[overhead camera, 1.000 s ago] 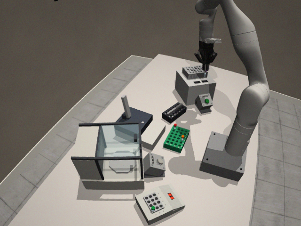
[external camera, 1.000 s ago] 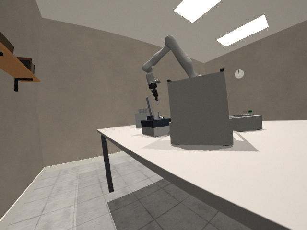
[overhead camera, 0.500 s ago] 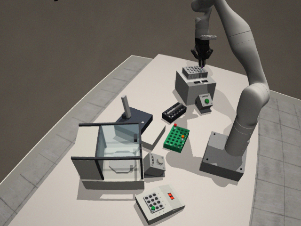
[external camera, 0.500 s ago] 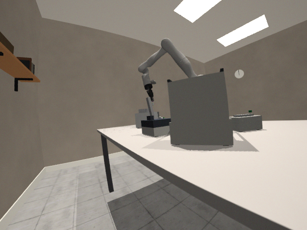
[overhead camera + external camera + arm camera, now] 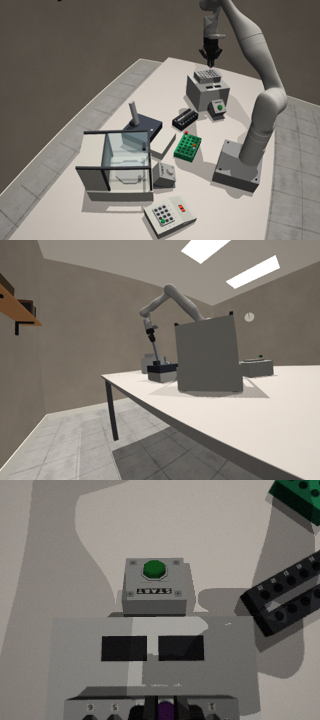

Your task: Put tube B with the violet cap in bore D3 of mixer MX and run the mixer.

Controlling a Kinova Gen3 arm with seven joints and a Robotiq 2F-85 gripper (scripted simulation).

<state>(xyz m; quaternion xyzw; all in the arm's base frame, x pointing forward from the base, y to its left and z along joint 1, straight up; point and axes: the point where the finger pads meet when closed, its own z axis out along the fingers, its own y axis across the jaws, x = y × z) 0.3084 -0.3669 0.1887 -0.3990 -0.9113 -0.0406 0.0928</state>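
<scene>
The shaking block lies 2 cm ahead of my hand, 3 cm to the right of it and 10 cm below it. The rest, counted from my hand: green start key (10 cm behind, 10 cm to the left, 18 cm below); red-capped tube (1 cm behind, 33 cm to the left, 23 cm below); black magnet block (4 cm ahead, 21 cm to the left, 23 cm below).
</scene>
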